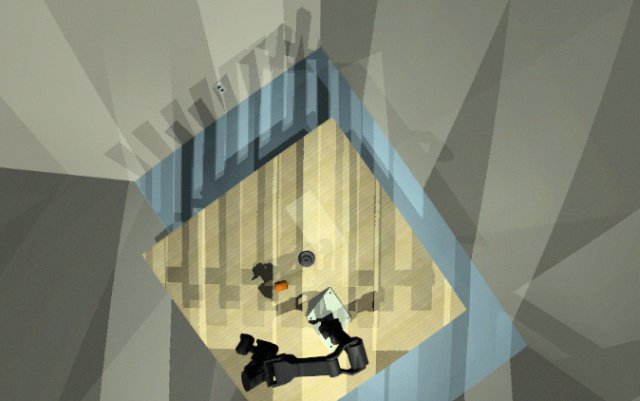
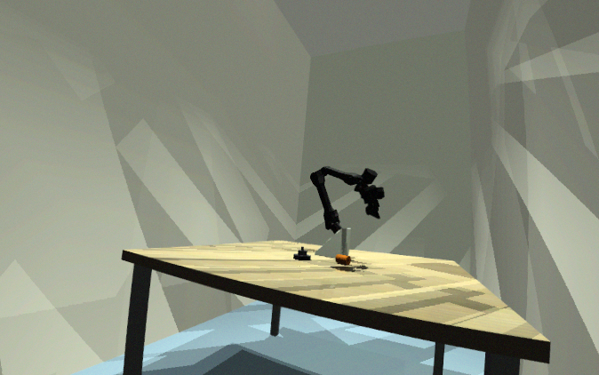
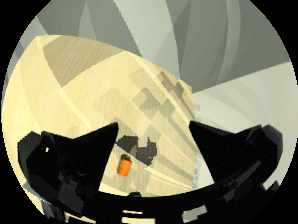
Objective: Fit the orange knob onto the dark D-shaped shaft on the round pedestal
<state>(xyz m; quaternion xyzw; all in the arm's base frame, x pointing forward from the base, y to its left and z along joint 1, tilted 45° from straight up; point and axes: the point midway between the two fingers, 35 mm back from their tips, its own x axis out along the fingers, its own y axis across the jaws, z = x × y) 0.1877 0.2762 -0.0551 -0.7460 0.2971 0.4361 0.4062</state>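
My gripper tip is 23 cm above the orange knob, 14 cm to the left of it and 5 cm short of it. Also, from my gripper tip: dark round pedestal 33 cm to the right, 22 cm below, 10 cm ahead.
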